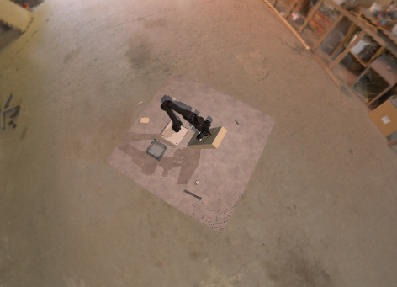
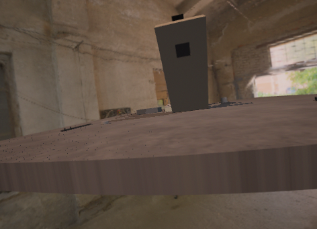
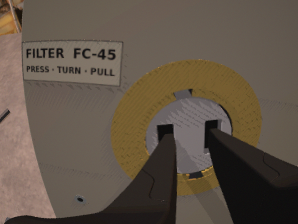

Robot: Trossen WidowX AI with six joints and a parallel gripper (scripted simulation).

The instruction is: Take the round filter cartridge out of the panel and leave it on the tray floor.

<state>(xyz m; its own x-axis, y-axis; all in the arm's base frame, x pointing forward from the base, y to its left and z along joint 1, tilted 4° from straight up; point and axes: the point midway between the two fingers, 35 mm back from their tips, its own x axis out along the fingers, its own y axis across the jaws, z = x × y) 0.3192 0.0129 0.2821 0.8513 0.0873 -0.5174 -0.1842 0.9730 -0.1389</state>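
My gripper tip is 10 mm short of the grey round filter cartridge and 10 mm above it. Round my gripper tip: grey tray 400 mm behind, 320 mm to the right, 270 mm below; small beige block 710 mm behind, 270 mm below, 120 mm to the right.
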